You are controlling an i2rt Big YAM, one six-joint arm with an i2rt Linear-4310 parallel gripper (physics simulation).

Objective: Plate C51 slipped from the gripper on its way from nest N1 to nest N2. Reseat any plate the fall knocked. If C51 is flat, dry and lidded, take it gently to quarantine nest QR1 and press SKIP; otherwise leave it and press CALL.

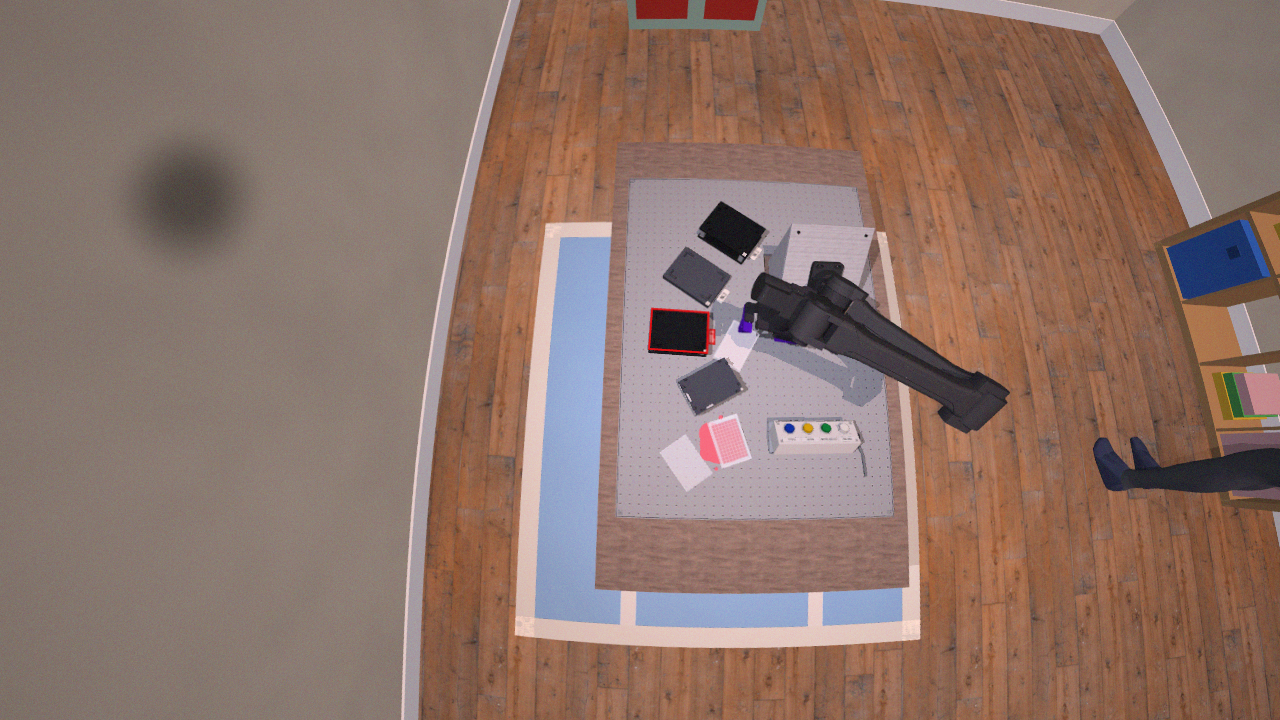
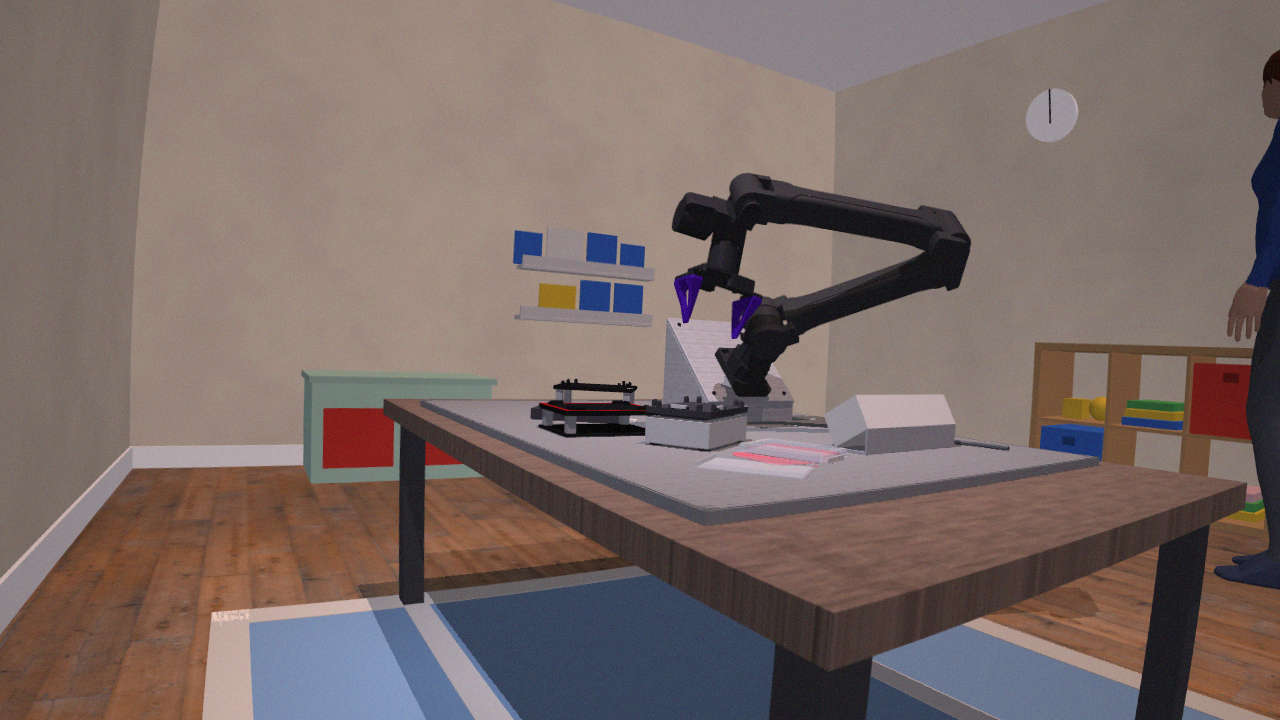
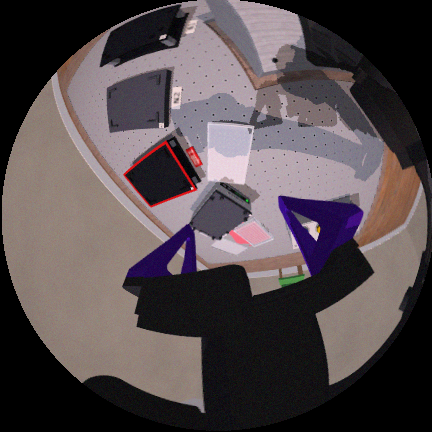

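Pixels of known places: gripper, fingertip midpoint: (image 1: 756, 334) (image 2: 710, 331) (image 3: 233, 214); arm's base, link origin: (image 1: 822, 282) (image 2: 741, 374).
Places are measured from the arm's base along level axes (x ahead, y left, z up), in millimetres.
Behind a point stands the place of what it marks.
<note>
My gripper (image 1: 765, 331) @(x 221, y 178, z 80 mm) (image 2: 711, 327) @(x 221, y 178, z 80 mm) (image 3: 233, 214) @(x 221, y 178, z 80 mm) is open and empty, high above the board. A clear, pale plate or lid (image 1: 735, 347) @(x 240, y 172, z -77 mm) (image 3: 230, 155) @(x 229, y 166, z -76 mm) lies flat between red-rimmed nest QR1 (image 1: 679, 331) @(x 400, y 134, z -51 mm) (image 3: 160, 175) @(x 378, y 129, z -51 mm) and the shaker (image 1: 710, 385) @(x 320, y 286, z -36 mm) (image 3: 220, 215) @(x 301, y 274, z -36 mm). A plate with pink wells (image 1: 729, 440) @(x 264, y 429, z -77 mm) (image 3: 254, 233) @(x 259, y 427, z -80 mm) lies beside a pink patch (image 1: 708, 443) @(x 319, y 438, z -89 mm) (image 3: 239, 237) @(x 319, y 447, z -91 mm) and a loose pale lid-like sheet (image 1: 685, 462) @(x 382, y 489, z -88 mm) (image 3: 229, 246) @(x 378, y 492, z -88 mm). I cannot read which plate is C51. Nest N2 (image 1: 696, 276) @(x 347, y -41, z -70 mm) (image 3: 140, 100) @(x 322, y -29, z -70 mm) and black nest N1 (image 1: 732, 231) @(x 238, y -175, z -39 mm) (image 3: 145, 36) show no plate.
A button box (image 1: 814, 437) @(x 54, y 423, z -14 mm) (image 2: 890, 422) @(x 96, y 462, z -46 mm) with blue, yellow, green and white buttons stands near the board's right side; its lettering is too small to read. A pale slanted panel (image 1: 827, 250) @(x 7, y -63, z 65 mm) (image 2: 698, 358) @(x 90, y -29, z 29 mm) stands by the arm's base. A person's legs (image 1: 1190, 471) show right of the table.
</note>
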